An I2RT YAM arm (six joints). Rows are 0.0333 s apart.
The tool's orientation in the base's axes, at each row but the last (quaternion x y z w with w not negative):
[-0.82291, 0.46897, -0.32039, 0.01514]
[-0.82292, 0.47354, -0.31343, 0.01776]
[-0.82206, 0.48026, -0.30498, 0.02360]
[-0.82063, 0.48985, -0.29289, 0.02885]
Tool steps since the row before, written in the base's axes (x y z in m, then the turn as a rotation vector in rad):
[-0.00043, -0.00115, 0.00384, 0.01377, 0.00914, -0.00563]
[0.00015, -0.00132, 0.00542, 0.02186, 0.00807, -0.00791]
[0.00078, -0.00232, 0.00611, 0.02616, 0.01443, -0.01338]
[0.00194, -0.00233, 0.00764, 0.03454, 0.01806, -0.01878]
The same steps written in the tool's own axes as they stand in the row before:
[0.00272, -0.00028, -0.00297, -0.00515, -0.01378, 0.00941]
[0.00380, -0.00116, -0.00392, -0.00257, -0.01866, 0.01584]
[0.00507, -0.00138, -0.00397, -0.00878, -0.02360, 0.02092]
[0.00605, -0.00287, -0.00477, -0.01128, -0.03027, 0.02878]

